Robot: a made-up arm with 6 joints. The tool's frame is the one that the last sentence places. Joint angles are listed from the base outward.
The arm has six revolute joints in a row. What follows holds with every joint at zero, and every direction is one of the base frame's. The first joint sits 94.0 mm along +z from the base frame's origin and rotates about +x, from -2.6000 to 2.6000 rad. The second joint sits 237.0 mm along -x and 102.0 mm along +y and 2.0 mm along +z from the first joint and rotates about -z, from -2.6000 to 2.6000 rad. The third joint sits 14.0 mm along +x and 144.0 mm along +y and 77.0 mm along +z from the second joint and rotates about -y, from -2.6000 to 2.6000 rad. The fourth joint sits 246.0 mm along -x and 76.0 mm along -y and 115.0 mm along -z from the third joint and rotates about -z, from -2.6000 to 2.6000 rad. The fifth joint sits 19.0 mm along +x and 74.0 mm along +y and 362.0 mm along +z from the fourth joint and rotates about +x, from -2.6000 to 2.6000 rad. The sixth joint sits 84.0 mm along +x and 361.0 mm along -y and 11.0 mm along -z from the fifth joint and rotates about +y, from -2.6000 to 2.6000 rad. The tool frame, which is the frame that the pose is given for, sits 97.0 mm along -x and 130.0 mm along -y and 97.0 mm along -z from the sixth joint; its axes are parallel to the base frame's.
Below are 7 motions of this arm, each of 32 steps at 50 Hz.
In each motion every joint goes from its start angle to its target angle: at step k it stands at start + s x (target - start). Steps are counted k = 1, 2, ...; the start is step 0. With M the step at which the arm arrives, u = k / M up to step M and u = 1 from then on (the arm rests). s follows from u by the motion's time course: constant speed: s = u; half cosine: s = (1 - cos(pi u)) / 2; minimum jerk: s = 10 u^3 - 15 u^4 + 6 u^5.
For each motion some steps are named. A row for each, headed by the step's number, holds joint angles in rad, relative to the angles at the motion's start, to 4 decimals.
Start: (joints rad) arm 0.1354 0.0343 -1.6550 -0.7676 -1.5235 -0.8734
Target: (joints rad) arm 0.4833 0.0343 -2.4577 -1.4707 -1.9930 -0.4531
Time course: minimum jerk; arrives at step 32
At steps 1, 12, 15, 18, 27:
1: 0.0001 0.0000 -0.0002 -0.0002 -0.0001 0.0001
12: 0.0957 0.0000 -0.2209 -0.1935 -0.1292 0.1157
15: 0.1536 0.0000 -0.3544 -0.3105 -0.2073 0.1856
18: 0.2143 0.0000 -0.4944 -0.4331 -0.2892 0.2589
27: 0.3375 0.0000 -0.7788 -0.6822 -0.4555 0.4078

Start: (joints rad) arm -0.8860 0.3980 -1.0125 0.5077 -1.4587 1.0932
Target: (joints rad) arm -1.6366 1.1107 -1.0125 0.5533 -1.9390 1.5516
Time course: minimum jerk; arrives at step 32
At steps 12, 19, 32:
12: -0.2066 0.1961 0.0000 0.0125 -0.1322 0.1262
19: -0.5042 0.4787 0.0000 0.0306 -0.3226 0.3079
32: -0.7506 0.7127 0.0000 0.0456 -0.4803 0.4584

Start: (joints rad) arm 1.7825 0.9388 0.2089 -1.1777 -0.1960 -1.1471
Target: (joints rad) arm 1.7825 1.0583 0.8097 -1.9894 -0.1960 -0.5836
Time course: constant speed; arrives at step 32
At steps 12, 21, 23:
12: 0.0000 0.0448 0.2253 -0.3044 0.0000 0.2113
21: 0.0000 0.0784 0.3943 -0.5327 0.0000 0.3698
23: 0.0000 0.0859 0.4318 -0.5834 0.0000 0.4050

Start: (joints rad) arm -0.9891 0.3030 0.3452 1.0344 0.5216 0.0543
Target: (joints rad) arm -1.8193 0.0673 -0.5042 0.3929 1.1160 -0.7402
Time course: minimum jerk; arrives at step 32
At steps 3, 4, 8, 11, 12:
3: -0.0059 -0.0017 -0.0061 -0.0046 0.0042 -0.0057
4: -0.0133 -0.0038 -0.0136 -0.0103 0.0095 -0.0128
8: -0.0859 -0.0244 -0.0879 -0.0664 0.0615 -0.0822
11: -0.1872 -0.0532 -0.1916 -0.1447 0.1341 -0.1792
12: -0.2285 -0.0649 -0.2338 -0.1765 0.1636 -0.2187

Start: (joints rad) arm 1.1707 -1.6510 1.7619 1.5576 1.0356 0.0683
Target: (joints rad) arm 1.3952 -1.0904 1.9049 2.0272 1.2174 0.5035
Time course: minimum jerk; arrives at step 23
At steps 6, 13, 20, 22, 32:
6: 0.0259 0.0646 0.0165 0.0541 0.0210 0.0502
13: 0.1394 0.3481 0.0888 0.2916 0.1129 0.2702
20: 0.2204 0.5505 0.1404 0.4611 0.1785 0.4273
22: 0.2243 0.5602 0.1429 0.4692 0.1817 0.4349
32: 0.2245 0.5606 0.1430 0.4696 0.1818 0.4352

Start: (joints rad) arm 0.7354 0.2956 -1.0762 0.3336 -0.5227 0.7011
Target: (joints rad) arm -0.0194 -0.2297 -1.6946 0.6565 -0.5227 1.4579
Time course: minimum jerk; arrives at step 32
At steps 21, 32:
21: -0.5846 -0.4068 -0.4789 0.2501 0.0000 0.5861
32: -0.7548 -0.5253 -0.6184 0.3229 0.0000 0.7568

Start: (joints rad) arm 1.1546 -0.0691 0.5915 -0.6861 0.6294 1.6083
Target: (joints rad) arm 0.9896 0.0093 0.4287 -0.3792 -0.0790 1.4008
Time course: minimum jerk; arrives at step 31
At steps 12, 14, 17, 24, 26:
12: -0.0487 0.0232 -0.0481 0.0907 -0.2093 -0.0613
14: -0.0676 0.0321 -0.0667 0.1258 -0.2903 -0.0850
17: -0.0974 0.0463 -0.0961 0.1811 -0.4181 -0.1225
24: -0.1519 0.0722 -0.1498 0.2825 -0.6520 -0.1910
26: -0.1596 0.0759 -0.1575 0.2969 -0.6854 -0.2008

